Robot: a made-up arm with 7 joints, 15 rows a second.
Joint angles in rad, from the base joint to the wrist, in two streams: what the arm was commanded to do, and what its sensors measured. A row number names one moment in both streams.
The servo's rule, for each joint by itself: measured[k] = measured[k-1] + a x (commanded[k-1-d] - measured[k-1]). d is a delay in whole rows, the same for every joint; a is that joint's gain. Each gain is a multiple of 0.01, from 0.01 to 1. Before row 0 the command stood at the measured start. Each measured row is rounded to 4 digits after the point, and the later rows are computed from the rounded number. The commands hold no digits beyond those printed.
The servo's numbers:
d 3
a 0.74 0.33 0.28 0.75 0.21 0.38 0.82
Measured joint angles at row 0:
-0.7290, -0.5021, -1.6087, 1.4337, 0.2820, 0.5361, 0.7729
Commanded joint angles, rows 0 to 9:
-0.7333, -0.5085, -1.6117, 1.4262, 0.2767, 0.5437, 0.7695
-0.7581, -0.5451, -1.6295, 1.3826, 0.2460, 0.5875, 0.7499
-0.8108, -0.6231, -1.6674, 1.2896, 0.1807, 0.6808, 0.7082
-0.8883, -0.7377, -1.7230, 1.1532, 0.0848, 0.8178, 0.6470
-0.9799, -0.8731, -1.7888, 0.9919, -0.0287, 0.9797, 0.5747
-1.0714, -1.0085, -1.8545, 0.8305, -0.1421, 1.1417, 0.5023
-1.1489, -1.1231, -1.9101, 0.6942, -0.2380, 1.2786, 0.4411
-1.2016, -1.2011, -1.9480, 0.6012, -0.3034, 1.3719, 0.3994
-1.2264, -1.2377, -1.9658, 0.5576, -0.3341, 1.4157, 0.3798
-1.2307, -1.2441, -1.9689, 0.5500, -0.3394, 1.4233, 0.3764
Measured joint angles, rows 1 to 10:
-0.7290, -0.5021, -1.6087, 1.4337, 0.2820, 0.5361, 0.7729
-0.7290, -0.5021, -1.6087, 1.4337, 0.2820, 0.5361, 0.7729
-0.7290, -0.5021, -1.6087, 1.4337, 0.2820, 0.5361, 0.7729
-0.7322, -0.5042, -1.6095, 1.4281, 0.2809, 0.5390, 0.7701
-0.7514, -0.5177, -1.6151, 1.3940, 0.2736, 0.5574, 0.7535
-0.7954, -0.5525, -1.6297, 1.3157, 0.2541, 0.6043, 0.7164
-0.8641, -0.6136, -1.6558, 1.1938, 0.2185, 0.6854, 0.6595
-0.9498, -0.6992, -1.6930, 1.0424, 0.1666, 0.7972, 0.5900
-1.0398, -0.8013, -1.7382, 0.8835, 0.1018, 0.9281, 0.5181
-1.1205, -0.9075, -1.7863, 0.7415, 0.0304, 1.0613, 0.4550

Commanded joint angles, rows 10 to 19:
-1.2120, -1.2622, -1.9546, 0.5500, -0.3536, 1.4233, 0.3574
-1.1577, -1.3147, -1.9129, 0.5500, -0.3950, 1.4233, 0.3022
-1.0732, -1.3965, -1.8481, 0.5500, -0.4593, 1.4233, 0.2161
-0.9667, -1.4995, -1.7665, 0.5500, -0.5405, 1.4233, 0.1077
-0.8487, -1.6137, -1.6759, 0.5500, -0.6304, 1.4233, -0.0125
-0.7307, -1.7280, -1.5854, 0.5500, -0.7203, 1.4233, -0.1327
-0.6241, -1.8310, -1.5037, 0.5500, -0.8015, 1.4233, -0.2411
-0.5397, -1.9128, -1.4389, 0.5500, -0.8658, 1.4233, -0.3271
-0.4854, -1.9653, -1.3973, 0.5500, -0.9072, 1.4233, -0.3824
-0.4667, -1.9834, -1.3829, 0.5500, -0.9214, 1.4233, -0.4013
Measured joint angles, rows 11 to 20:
-1.1805, -1.0044, -1.8316, 0.6363, -0.0397, 1.1793, 0.4094
-1.2145, -1.0814, -1.8692, 0.5773, -0.1015, 1.2691, 0.3851
-1.2265, -1.1351, -1.8971, 0.5568, -0.1515, 1.3277, 0.3780
-1.2158, -1.1770, -1.9132, 0.5517, -0.1939, 1.3640, 0.3611
-1.1728, -1.2224, -1.9131, 0.5504, -0.2361, 1.3865, 0.3128
-1.0991, -1.2799, -1.8949, 0.5501, -0.2830, 1.4005, 0.2335
-1.0011, -1.3524, -1.8589, 0.5500, -0.3371, 1.4092, 0.1303
-0.8883, -1.4386, -1.8077, 0.5500, -0.3987, 1.4146, 0.0132
-0.7717, -1.5341, -1.7455, 0.5500, -0.4662, 1.4179, -0.1064
-0.6625, -1.6321, -1.6778, 0.5500, -0.5366, 1.4200, -0.2169

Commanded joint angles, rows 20 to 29:
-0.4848, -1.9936, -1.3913, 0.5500, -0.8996, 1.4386, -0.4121
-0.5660, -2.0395, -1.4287, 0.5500, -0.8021, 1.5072, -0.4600
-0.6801, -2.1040, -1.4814, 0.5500, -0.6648, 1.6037, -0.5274
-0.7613, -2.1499, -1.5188, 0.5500, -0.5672, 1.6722, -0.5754
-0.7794, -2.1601, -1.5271, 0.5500, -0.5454, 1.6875, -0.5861
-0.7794, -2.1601, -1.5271, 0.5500, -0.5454, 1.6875, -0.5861
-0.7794, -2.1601, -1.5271, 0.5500, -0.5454, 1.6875, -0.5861
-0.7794, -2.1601, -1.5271, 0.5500, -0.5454, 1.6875, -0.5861
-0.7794, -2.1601, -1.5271, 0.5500, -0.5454, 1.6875, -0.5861
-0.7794, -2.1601, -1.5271, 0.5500, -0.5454, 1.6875, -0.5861
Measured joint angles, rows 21 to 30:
-0.5716, -1.7247, -1.6109, 0.5500, -0.6057, 1.4213, -0.3073
-0.5078, -1.8041, -1.5511, 0.5500, -0.6690, 1.4221, -0.3689
-0.4774, -1.8633, -1.5040, 0.5500, -0.7220, 1.4226, -0.3955
-0.4829, -1.9063, -1.4724, 0.5500, -0.7593, 1.4287, -0.4091
-0.5444, -1.9503, -1.4602, 0.5500, -0.7683, 1.4585, -0.4508
-0.6448, -2.0010, -1.4661, 0.5500, -0.7466, 1.5137, -0.5136
-0.7310, -2.0501, -1.4809, 0.5500, -0.7089, 1.5739, -0.5643
-0.7668, -2.0864, -1.4938, 0.5500, -0.6746, 1.6171, -0.5822
-0.7761, -2.1107, -1.5031, 0.5500, -0.6475, 1.6439, -0.5854
-0.7785, -2.1270, -1.5098, 0.5500, -0.6261, 1.6605, -0.5860

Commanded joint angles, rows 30 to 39:
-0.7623, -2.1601, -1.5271, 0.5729, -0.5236, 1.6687, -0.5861
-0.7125, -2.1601, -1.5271, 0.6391, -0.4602, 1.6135, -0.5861
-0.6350, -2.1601, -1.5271, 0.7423, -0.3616, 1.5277, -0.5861
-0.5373, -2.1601, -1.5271, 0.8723, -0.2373, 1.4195, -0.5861
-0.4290, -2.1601, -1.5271, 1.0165, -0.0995, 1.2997, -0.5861
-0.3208, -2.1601, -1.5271, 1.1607, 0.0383, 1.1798, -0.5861
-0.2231, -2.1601, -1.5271, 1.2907, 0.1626, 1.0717, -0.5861
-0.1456, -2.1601, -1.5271, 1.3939, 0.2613, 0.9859, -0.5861
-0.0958, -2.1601, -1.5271, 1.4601, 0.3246, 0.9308, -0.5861
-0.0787, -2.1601, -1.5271, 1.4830, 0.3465, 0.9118, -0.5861
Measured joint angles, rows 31 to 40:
-0.7792, -2.1379, -1.5146, 0.5500, -0.6092, 1.6708, -0.5861
-0.7793, -2.1452, -1.5181, 0.5500, -0.5958, 1.6771, -0.5861
-0.7794, -2.1501, -1.5206, 0.5500, -0.5852, 1.6811, -0.5861
-0.7667, -2.1534, -1.5224, 0.5672, -0.5723, 1.6764, -0.5861
-0.7266, -2.1556, -1.5237, 0.6211, -0.5488, 1.6525, -0.5861
-0.6588, -2.1571, -1.5247, 0.7120, -0.5095, 1.6051, -0.5861
-0.5689, -2.1581, -1.5254, 0.8322, -0.4523, 1.5346, -0.5861
-0.4654, -2.1588, -1.5259, 0.9704, -0.3782, 1.4453, -0.5861
-0.3584, -2.1592, -1.5262, 1.1131, -0.2907, 1.3444, -0.5861
-0.2583, -2.1595, -1.5265, 1.2463, -0.1955, 1.2408, -0.5861

